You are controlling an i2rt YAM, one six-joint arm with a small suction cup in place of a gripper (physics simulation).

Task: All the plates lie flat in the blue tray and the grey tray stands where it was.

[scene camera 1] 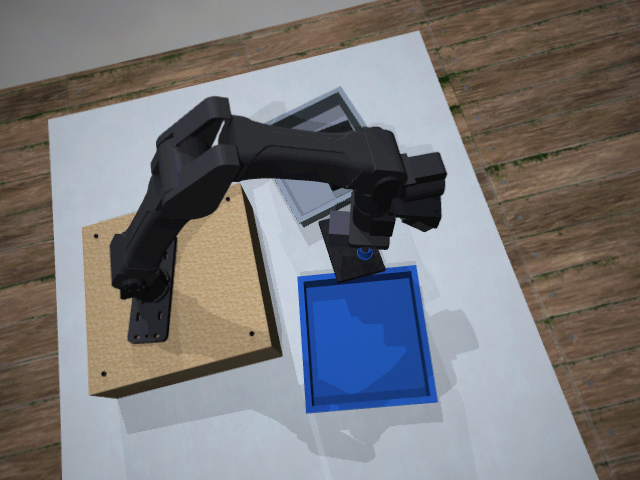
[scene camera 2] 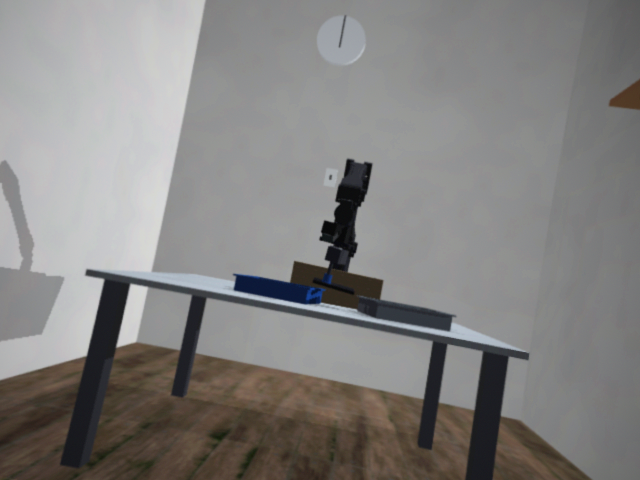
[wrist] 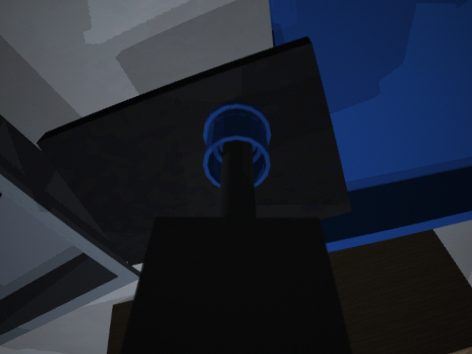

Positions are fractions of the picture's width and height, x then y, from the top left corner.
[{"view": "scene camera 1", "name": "blue tray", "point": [0.57, 0.71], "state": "on the table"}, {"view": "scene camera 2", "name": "blue tray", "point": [0.46, 0.61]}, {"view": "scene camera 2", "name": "grey tray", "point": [0.59, 0.64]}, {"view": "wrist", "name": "my suction cup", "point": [0.50, 0.34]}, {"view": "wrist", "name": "blue tray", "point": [0.83, 0.23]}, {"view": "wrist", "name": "grey tray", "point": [0.13, 0.74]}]
